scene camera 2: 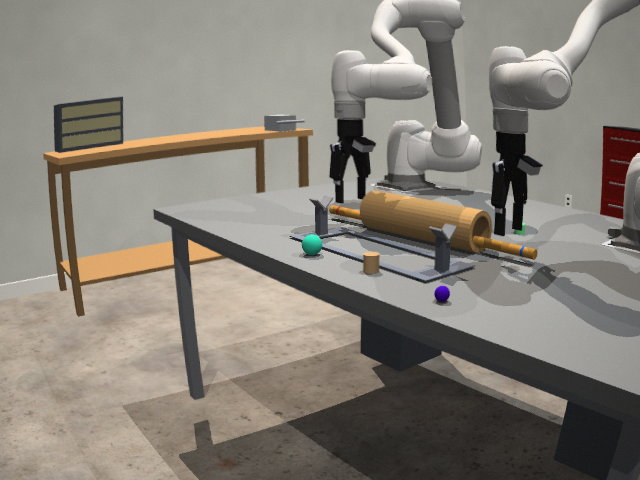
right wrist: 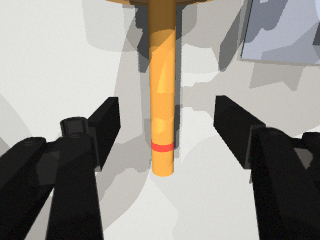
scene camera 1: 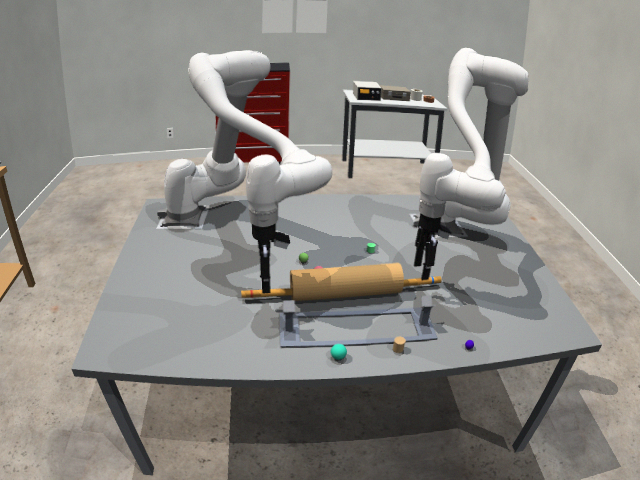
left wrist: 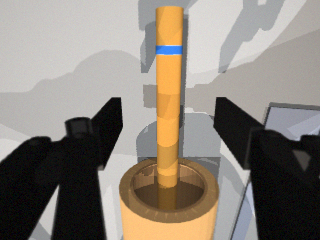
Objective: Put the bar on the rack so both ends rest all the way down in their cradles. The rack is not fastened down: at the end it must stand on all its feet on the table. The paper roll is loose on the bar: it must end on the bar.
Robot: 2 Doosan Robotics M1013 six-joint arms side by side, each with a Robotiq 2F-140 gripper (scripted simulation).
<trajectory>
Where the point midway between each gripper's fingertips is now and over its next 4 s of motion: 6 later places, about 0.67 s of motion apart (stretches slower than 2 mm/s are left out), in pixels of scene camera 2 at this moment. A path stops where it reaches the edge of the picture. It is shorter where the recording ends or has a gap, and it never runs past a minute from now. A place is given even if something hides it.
My left gripper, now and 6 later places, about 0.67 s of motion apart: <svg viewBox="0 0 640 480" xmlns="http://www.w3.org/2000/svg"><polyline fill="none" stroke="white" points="508,232 507,247 506,254 507,247 508,224 508,210 499,210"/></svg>
My right gripper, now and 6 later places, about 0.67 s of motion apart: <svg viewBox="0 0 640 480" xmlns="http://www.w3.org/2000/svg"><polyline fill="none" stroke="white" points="350,200 351,204 351,218 351,219 351,210 351,190 351,182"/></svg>
</trajectory>
